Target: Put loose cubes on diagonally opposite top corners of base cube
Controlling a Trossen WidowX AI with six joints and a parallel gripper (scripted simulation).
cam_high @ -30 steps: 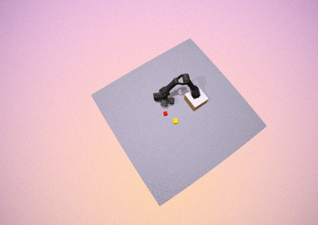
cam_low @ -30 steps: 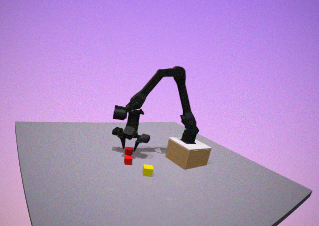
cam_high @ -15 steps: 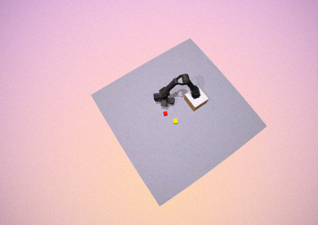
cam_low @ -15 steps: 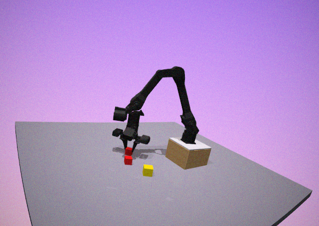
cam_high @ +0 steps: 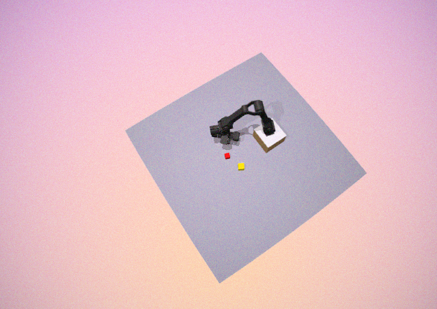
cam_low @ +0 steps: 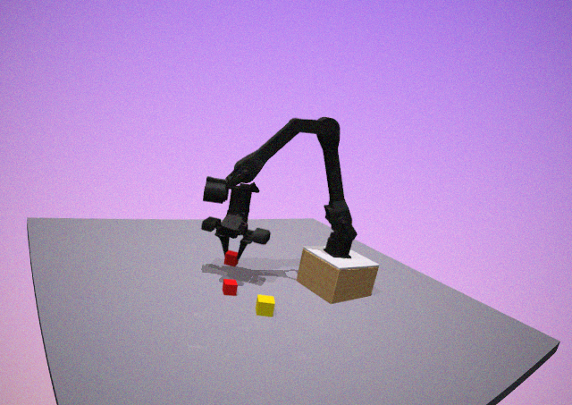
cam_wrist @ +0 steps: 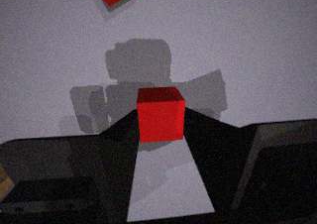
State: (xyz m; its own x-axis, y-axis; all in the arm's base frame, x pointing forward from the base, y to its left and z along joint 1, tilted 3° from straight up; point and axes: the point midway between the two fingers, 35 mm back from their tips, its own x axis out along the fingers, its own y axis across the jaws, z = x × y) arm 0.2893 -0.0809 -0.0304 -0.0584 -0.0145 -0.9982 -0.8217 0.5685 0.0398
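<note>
Right now the yellow base cube is 220 mm to the left of my gripper tip, 40 mm below it and 20 mm behind it.
</note>
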